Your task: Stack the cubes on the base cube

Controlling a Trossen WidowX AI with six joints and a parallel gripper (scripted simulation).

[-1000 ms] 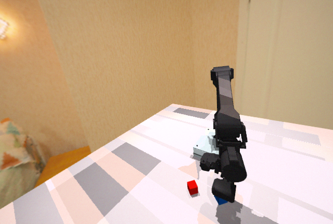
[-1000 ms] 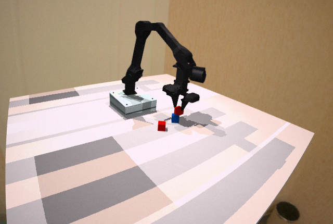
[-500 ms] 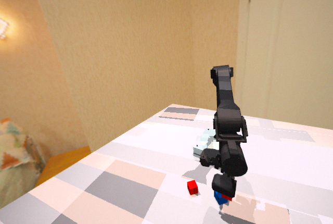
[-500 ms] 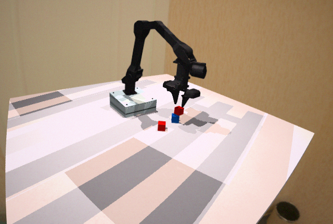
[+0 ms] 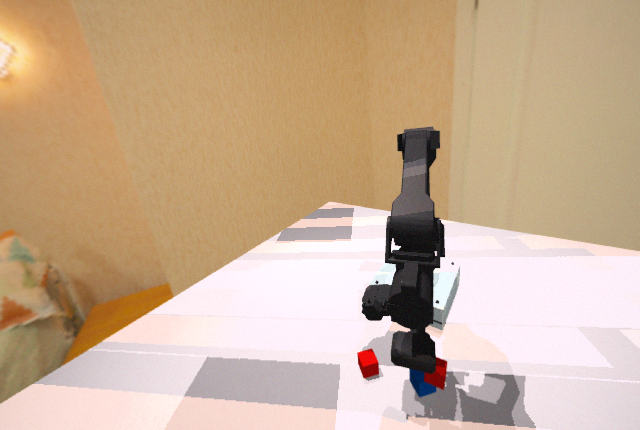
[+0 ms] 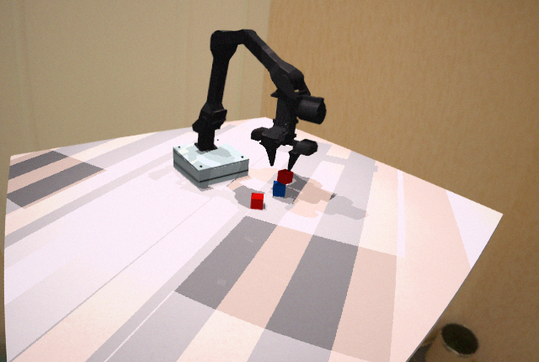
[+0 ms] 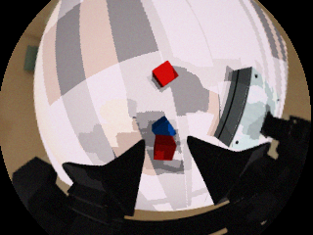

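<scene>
My gripper tip is now 20 mm past the red cube, 30 mm to the right of it and 40 mm above it. Also, from my gripper tip: blue cube: 10 mm behind, 10 mm to the left, 70 mm below.
</scene>
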